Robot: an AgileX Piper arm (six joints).
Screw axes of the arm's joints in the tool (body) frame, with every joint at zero. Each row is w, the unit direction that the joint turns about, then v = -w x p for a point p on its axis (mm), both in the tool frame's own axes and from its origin. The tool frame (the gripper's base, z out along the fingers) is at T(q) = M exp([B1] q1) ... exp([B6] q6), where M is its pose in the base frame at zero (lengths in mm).
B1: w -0.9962 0 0.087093 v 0 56.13 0
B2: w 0 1 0 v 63.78 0 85.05
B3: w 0 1 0 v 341.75 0 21.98
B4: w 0 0 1 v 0 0 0
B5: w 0 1 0 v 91 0 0
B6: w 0 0 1 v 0 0 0
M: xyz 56.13 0 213.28 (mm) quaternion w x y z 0.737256 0 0.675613 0
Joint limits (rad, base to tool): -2.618..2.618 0..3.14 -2.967..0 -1.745..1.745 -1.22..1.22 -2.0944..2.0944
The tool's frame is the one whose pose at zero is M.
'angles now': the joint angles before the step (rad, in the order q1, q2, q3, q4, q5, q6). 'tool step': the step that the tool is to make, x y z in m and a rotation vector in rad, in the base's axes. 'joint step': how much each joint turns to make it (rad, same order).
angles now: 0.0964, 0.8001, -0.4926, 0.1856, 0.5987, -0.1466
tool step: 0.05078, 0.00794, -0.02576, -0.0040, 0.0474, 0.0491
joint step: 0.0000, 0.2845, -0.0327, 0.1627, -0.1856, -0.2035
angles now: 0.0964, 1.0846, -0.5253, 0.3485, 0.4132, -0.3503
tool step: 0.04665, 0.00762, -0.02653, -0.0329, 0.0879, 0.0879
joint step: 0.0000, 0.2661, -0.0988, 0.1464, -0.0447, -0.2306
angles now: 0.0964, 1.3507, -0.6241, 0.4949, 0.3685, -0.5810
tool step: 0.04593, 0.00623, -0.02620, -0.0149, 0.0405, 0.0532
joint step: 0.0000, 0.2304, -0.1244, 0.1302, -0.0366, -0.1836
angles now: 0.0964, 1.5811, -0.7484, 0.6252, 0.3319, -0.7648
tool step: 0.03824, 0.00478, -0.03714, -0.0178, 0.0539, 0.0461
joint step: 0.0000, 0.2172, -0.1184, 0.0941, -0.0195, -0.1431
